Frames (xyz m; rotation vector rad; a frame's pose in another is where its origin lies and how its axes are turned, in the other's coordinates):
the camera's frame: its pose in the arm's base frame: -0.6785 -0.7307 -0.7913 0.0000 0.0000 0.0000
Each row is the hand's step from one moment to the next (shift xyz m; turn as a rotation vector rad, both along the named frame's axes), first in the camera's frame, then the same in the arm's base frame.
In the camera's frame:
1: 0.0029 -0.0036 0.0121 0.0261 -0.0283 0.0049
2: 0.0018 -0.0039 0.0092 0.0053 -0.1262 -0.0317
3: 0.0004 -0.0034 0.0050 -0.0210 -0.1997 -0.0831
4: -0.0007 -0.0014 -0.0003 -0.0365 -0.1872 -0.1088
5: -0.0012 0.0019 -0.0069 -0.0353 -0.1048 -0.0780
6: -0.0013 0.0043 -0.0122 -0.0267 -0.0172 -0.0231
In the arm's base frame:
1: 0.0029 -0.0036 0.0121 0.0261 -0.0283 0.0049
2: 0.0018 -0.0039 0.0092 0.0053 -0.1262 -0.0317
3: 0.0004 -0.0034 0.0050 -0.0210 -0.1997 -0.0831
4: -0.0007 -0.0014 -0.0003 -0.0365 -0.1872 -0.1088
5: -0.0012 0.0019 -0.0069 -0.0353 -0.1048 -0.0780
6: -0.0013 0.0043 -0.0122 -0.0267 -0.0172 -0.0231

